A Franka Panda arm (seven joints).
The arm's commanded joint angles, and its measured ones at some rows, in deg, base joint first. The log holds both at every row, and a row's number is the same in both.
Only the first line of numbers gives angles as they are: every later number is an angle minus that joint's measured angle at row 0.
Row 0, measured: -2.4 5.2 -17.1 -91.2 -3.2 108.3 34.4
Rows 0 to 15, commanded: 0.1 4.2 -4.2 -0.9 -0.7 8.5 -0.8; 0.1 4.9 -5.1 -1.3 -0.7 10.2 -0.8; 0.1 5.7 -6.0 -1.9 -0.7 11.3 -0.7; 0.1 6.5 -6.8 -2.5 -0.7 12.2 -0.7; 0.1 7.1 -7.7 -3.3 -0.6 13.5 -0.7; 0.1 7.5 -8.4 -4.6 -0.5 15.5 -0.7; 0.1 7.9 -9.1 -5.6 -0.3 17.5 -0.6; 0.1 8.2 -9.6 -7.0 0.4 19.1 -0.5; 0.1 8.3 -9.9 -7.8 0.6 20.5 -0.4; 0.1 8.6 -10.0 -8.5 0.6 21.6 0.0; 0.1 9.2 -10.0 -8.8 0.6 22.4 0.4; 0.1 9.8 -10.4 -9.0 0.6 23.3 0.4; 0.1 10.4 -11.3 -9.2 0.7 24.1 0.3; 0.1 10.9 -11.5 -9.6 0.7 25.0 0.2; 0.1 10.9 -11.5 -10.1 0.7 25.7 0.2; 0.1 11.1 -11.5 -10.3 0.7 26.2 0.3
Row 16, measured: -0.2 10.5 -10.8 -9.2 0.1 23.5 0.0
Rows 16 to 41, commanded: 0.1 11.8 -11.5 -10.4 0.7 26.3 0.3; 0.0 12.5 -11.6 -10.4 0.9 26.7 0.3; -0.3 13.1 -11.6 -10.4 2.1 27.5 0.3; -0.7 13.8 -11.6 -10.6 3.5 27.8 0.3; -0.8 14.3 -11.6 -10.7 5.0 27.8 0.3; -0.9 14.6 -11.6 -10.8 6.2 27.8 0.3; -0.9 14.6 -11.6 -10.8 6.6 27.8 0.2; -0.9 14.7 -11.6 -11.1 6.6 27.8 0.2; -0.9 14.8 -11.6 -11.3 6.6 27.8 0.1; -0.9 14.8 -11.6 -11.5 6.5 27.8 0.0; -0.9 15.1 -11.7 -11.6 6.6 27.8 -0.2; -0.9 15.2 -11.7 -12.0 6.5 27.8 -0.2; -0.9 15.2 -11.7 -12.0 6.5 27.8 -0.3; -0.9 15.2 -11.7 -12.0 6.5 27.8 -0.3; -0.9 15.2 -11.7 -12.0 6.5 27.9 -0.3; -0.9 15.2 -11.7 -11.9 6.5 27.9 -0.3; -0.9 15.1 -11.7 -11.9 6.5 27.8 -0.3; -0.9 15.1 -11.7 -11.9 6.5 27.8 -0.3; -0.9 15.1 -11.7 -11.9 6.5 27.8 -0.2; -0.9 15.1 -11.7 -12.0 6.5 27.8 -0.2; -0.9 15.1 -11.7 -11.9 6.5 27.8 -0.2; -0.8 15.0 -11.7 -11.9 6.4 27.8 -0.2; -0.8 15.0 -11.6 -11.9 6.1 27.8 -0.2; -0.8 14.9 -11.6 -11.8 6.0 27.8 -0.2; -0.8 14.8 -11.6 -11.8 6.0 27.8 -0.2; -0.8 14.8 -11.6 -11.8 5.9 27.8 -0.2
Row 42, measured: -0.6 14.5 -11.6 -11.1 5.9 26.4 0.1
